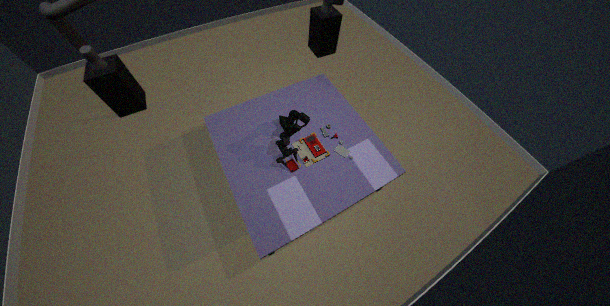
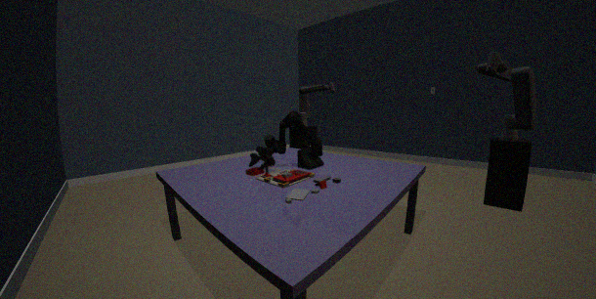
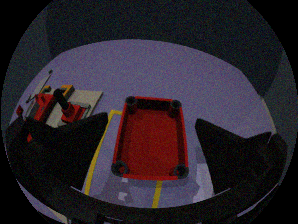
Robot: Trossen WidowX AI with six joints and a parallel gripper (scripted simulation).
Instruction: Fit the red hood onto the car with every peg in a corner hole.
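Right now the red hood is 10 mm behind my gripper tip and 30 mm below it. Also, from my gripper tip: grey flat plate (50 mm ahead, 440 mm to the left, 30 mm below); jig (70 mm behind, 210 mm to the left, 20 mm below).
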